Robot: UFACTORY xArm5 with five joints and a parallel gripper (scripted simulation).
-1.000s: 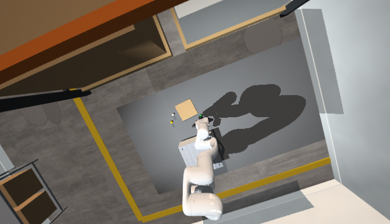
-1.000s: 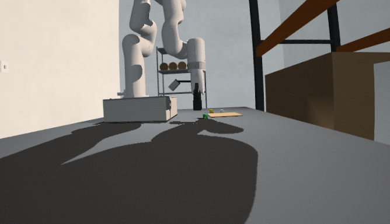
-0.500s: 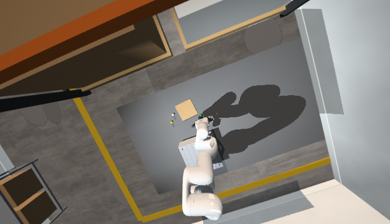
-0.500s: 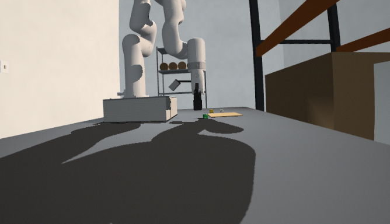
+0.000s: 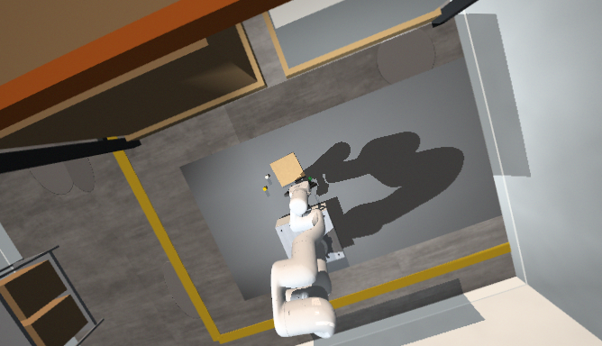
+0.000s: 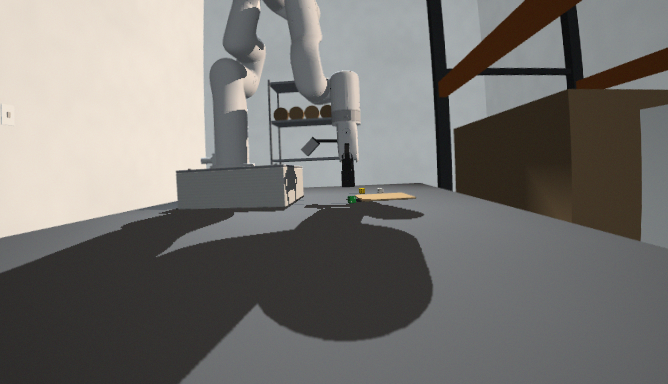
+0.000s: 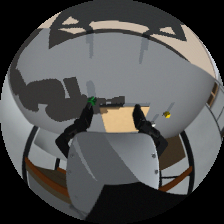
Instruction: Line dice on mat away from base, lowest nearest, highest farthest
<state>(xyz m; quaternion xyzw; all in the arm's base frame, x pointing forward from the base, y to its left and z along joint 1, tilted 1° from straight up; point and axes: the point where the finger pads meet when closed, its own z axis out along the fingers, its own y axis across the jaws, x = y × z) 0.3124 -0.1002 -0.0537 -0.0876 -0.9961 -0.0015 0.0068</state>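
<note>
Now: the white die 140 mm to the left of my hand, 120 mm ahead of it and 40 mm below it. From my hand the other things lie so: yellow die 180 mm to the left, 70 mm ahead, 40 mm below; green die 50 mm to the right, 40 mm below; tan mat 100 mm ahead, 40 mm below, 20 mm to the left.
</note>
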